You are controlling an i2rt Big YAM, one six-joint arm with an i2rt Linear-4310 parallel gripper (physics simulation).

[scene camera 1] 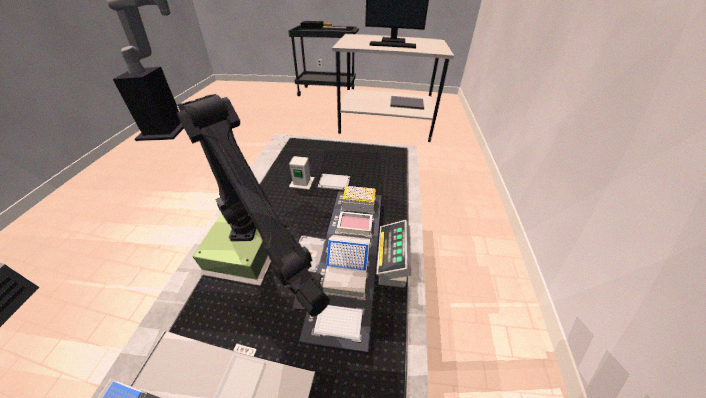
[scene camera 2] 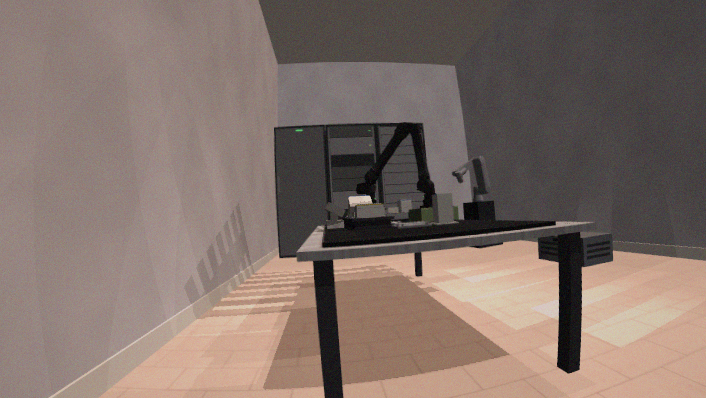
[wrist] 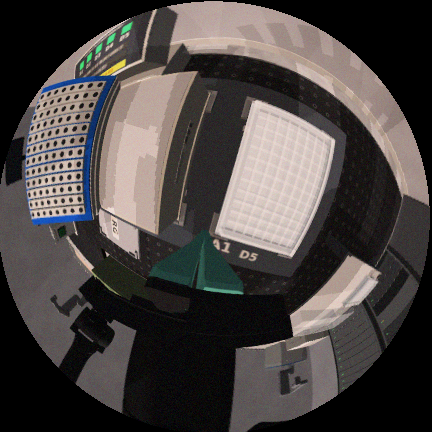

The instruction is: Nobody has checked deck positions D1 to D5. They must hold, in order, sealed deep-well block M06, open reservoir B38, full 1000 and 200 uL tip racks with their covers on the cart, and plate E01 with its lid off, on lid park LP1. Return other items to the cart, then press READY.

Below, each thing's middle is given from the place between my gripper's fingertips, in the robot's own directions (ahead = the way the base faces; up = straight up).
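The cart tray (scene camera 1: pixel 177 359) is 29 cm to the right of my hand, 25 cm behind it and 1 cm above it. The yellow-topped tip box (scene camera 1: pixel 360 199) is 43 cm to the left of my hand, 15 cm ahead of it and 3 cm above it. My hand is 30 cm to the right of the pink-topped plate (scene camera 1: pixel 359 224), 13 cm short of it and 2 cm below it.
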